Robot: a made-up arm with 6 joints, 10 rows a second.
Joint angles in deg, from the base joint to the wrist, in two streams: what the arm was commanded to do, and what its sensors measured. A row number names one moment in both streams.
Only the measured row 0 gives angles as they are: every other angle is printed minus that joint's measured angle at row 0.
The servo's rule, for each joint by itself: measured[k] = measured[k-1] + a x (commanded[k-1-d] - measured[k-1]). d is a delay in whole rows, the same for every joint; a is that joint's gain. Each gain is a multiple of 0.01, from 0.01 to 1. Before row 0 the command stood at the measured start. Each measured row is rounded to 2 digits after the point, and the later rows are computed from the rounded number. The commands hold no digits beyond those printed.
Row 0, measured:
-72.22, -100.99, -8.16, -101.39, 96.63, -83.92
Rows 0 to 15, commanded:
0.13, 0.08, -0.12, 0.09, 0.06, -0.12
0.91, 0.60, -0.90, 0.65, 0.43, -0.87
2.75, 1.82, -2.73, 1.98, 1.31, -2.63
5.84, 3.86, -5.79, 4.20, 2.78, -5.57
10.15, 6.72, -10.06, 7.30, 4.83, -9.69
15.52, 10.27, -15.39, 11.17, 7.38, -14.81
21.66, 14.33, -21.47, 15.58, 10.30, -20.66
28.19, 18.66, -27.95, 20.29, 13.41, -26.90
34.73, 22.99, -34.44, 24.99, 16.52, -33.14
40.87, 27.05, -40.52, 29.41, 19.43, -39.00
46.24, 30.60, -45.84, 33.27, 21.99, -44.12
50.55, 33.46, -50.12, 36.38, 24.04, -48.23
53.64, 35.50, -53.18, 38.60, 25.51, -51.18
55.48, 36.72, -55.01, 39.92, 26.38, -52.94
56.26, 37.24, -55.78, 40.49, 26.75, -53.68
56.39, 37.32, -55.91, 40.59, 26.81, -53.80
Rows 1 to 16, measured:
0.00, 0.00, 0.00, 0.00, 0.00, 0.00
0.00, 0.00, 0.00, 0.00, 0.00, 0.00
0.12, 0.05, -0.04, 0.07, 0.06, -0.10
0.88, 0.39, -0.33, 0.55, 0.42, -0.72
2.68, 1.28, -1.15, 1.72, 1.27, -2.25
5.71, 2.88, -2.73, 3.75, 2.72, -4.91
9.97, 5.26, -5.22, 6.66, 4.75, -8.73
15.30, 8.37, -8.68, 10.36, 7.27, -13.59
21.41, 12.07, -13.03, 14.64, 10.18, -19.25
27.92, 16.16, -18.10, 19.27, 13.28, -25.37
34.46, 20.39, -23.66, 23.96, 16.39, -31.59
40.61, 24.52, -29.39, 28.43, 19.31, -37.52
46.01, 28.29, -34.98, 32.40, 21.88, -42.80
50.37, 31.50, -40.13, 35.66, 23.95, -47.14
53.51, 33.98, -44.57, 38.07, 25.45, -50.37
55.40, 35.68, -48.12, 39.59, 26.34, -52.43
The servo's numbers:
d 2
a 0.96 0.62 0.34 0.82 0.96 0.80

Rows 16 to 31, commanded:
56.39, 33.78, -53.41, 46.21, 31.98, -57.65
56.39, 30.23, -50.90, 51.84, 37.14, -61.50
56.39, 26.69, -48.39, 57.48, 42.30, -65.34
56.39, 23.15, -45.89, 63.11, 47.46, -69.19
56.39, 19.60, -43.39, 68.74, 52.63, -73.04
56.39, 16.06, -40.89, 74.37, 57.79, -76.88
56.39, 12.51, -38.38, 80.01, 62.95, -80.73
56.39, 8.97, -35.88, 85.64, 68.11, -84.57
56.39, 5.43, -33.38, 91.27, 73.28, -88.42
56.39, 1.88, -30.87, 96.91, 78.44, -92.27
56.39, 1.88, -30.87, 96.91, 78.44, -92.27
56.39, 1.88, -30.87, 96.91, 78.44, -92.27
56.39, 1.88, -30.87, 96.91, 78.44, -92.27
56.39, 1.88, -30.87, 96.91, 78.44, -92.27
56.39, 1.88, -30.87, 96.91, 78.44, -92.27
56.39, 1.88, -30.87, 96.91, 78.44, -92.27
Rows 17 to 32, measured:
56.23, 36.65, -50.72, 40.33, 26.73, -53.43
56.38, 37.07, -52.48, 40.54, 26.81, -53.73
56.39, 35.03, -52.80, 45.19, 31.77, -56.87
56.39, 32.05, -52.15, 50.64, 36.93, -60.57
56.39, 28.73, -50.87, 56.25, 42.09, -64.39
56.39, 25.27, -49.18, 61.88, 47.25, -68.23
56.39, 21.75, -47.21, 67.51, 52.41, -72.08
56.39, 18.22, -45.06, 73.14, 57.57, -75.92
56.39, 14.68, -42.79, 78.77, 62.73, -79.77
56.39, 11.14, -40.44, 84.40, 67.89, -83.61
56.39, 7.60, -38.04, 90.03, 73.06, -87.46
56.39, 4.05, -35.60, 95.67, 78.22, -91.31
56.39, 2.70, -33.99, 96.69, 78.43, -92.08
56.39, 2.19, -32.93, 96.87, 78.44, -92.23
56.39, 2.00, -32.23, 96.90, 78.44, -92.26
56.39, 1.93, -31.77, 96.91, 78.44, -92.27

